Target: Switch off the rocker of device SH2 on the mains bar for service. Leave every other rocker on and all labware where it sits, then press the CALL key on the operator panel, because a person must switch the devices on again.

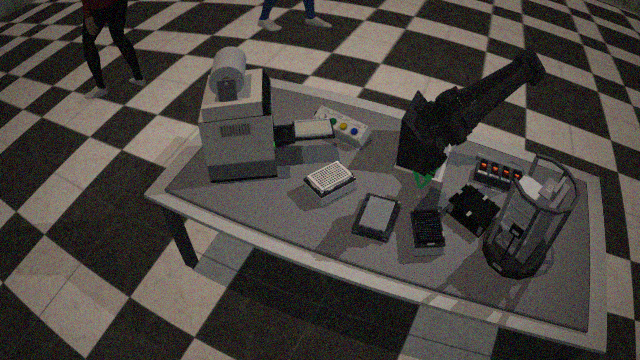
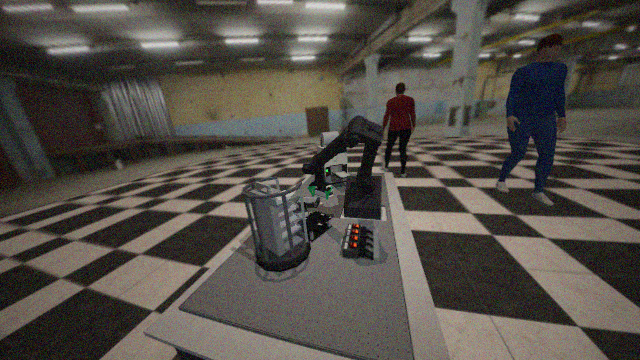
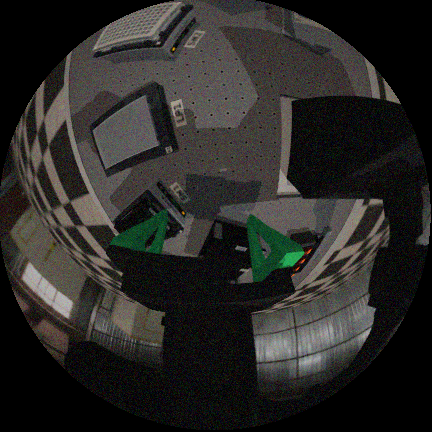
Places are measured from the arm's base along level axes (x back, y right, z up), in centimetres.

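Where they show: gripper, between the fingertips: (image 1: pixel 426 180) (image 2: pixel 320 197) (image 3: pixel 207 215); arm's base, origin of its link: (image 1: pixel 426 115) (image 2: pixel 368 187).
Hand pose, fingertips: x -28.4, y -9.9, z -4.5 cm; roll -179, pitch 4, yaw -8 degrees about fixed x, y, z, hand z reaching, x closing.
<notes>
Things, the pixels of their centre, and the offset from my fingertips. "spot": a spot on its surface instead.
- operator panel, a spot on its surface: (image 1: pixel 364 136) spot: dy +30.1, dx +16.5, dz -5.8 cm
- device with a white well plate, middle of its body: (image 1: pixel 329 176) dy +30.5, dx -9.9, dz -4.3 cm
- tray device, middle of its body: (image 3: pixel 120 134) (image 1: pixel 377 213) dy +10.7, dx -14.4, dz -7.4 cm
- device with a dark plate, middle of its body: (image 3: pixel 140 228) (image 1: pixel 428 226) dy -6.9, dx -14.3, dz -4.3 cm
- black device, middle of its body: (image 3: pixel 226 257) (image 1: pixel 473 208) (image 2: pixel 313 224) dy -19.2, dx +2.8, dz -6.7 cm
- caged carousel, middle of its body: (image 1: pixel 530 216) (image 2: pixel 277 218) dy -38.9, dx -4.9, dz +7.1 cm
- big grey machine, middle of its body: (image 1: pixel 236 110) (image 2: pixel 331 156) dy +65.8, dx -11.9, dz +12.3 cm
The mains bar (image 1: pixel 497 174) (image 2: pixel 350 247) (image 3: pixel 306 263) stands at the back right of the table, its visible rockers glowing orange; their labels are too small to read. My gripper (image 1: pixel 424 179) (image 2: pixel 320 191) (image 3: pixel 207 215) is open and empty, above the table in front of the arm's base and apart from the bar. The operator panel (image 1: pixel 364 136) lies at the back, with green, yellow and blue keys; the key names cannot be read. A device with a white well plate (image 1: pixel 330 176) (image 3: pixel 140 27) has a blurred label that seems to read SH2.
A tray device (image 1: pixel 376 215) (image 3: pixel 127 132) labelled LP1 and a device with a dark plate (image 1: pixel 427 227) stand towards the front. A black device (image 1: pixel 472 207) (image 3: pixel 220 242) and a caged carousel (image 1: pixel 530 225) (image 2: pixel 280 230) stand near the bar. A big grey machine (image 1: pixel 237 142) stands left.
</notes>
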